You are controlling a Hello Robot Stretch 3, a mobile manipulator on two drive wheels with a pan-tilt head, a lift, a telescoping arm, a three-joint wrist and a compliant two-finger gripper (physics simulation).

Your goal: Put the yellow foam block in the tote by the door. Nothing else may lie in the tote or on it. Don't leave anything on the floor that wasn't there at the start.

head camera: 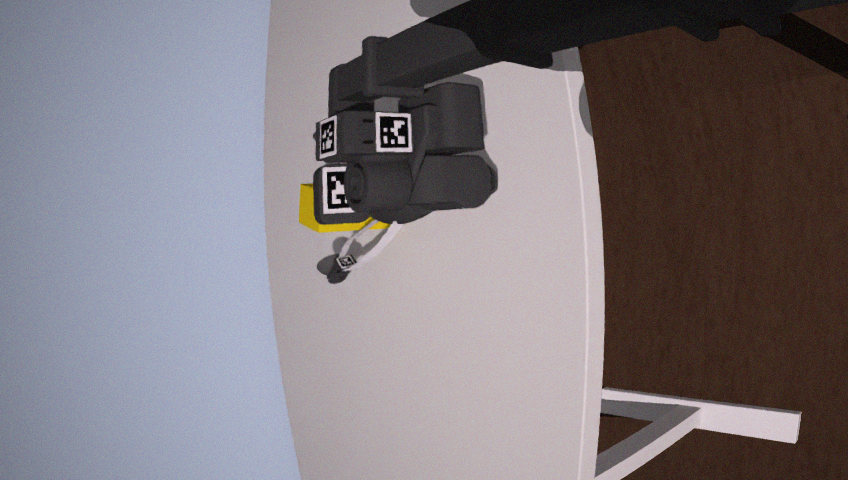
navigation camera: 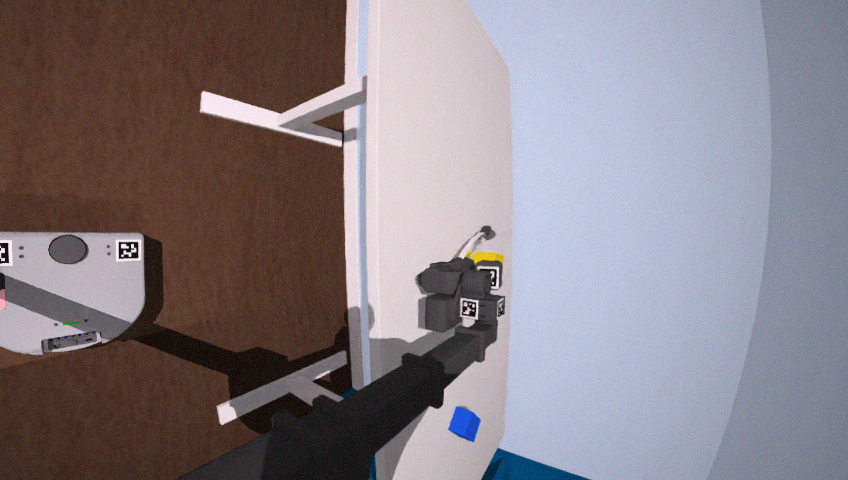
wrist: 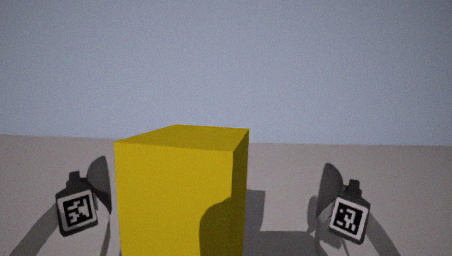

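Seen in the pictures: robot's base, origin of its link: (navigation camera: 69,248).
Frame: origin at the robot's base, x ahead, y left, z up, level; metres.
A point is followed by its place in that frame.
Observation:
The yellow foam block (head camera: 306,205) {y -0.659, x -0.012, z 1.040 m} (navigation camera: 490,258) {y -0.623, x 0.005, z 1.028 m} (wrist: 175,200) stands upright on the white table (head camera: 464,333) {y -0.498, x 0.120, z 0.950 m} (navigation camera: 437,148) {y -0.512, x 0.235, z 0.950 m}, near its wall-side edge. In the head and navigation views the wrist hides much of it. My gripper (wrist: 215,181) {y -0.709, x -0.018, z 0.996 m} is open. In the wrist view the block shows between the two fingertips, much closer to the left one, with a narrow strip of table visible between them. A wider gap lies on the right. The block's lower end is cut off by the frame. A tote by a door cannot be made out in these views.
A small blue cube (navigation camera: 464,424) {y -0.612, x -0.410, z 0.986 m} sits on the table beside my arm (navigation camera: 380,404) {y -0.179, x -0.086, z 1.095 m}. Teal surfaces (navigation camera: 529,468) {y -1.124, x -0.910, z 1.073 m} show beyond the table's end. White table legs (head camera: 746,419) {y -0.504, x 0.546, z 0.025 m} (navigation camera: 238,110) {y -0.484, x 0.554, z 0.025 m} stick out over the brown floor (head camera: 714,237) {y -0.666, x 0.085, z 0.001 m} (navigation camera: 238,208) {y -0.516, x 0.153, z 0.000 m}. My base (navigation camera: 113,291) {y -0.092, x -0.116, z 0.160 m} stands off the table's long side.

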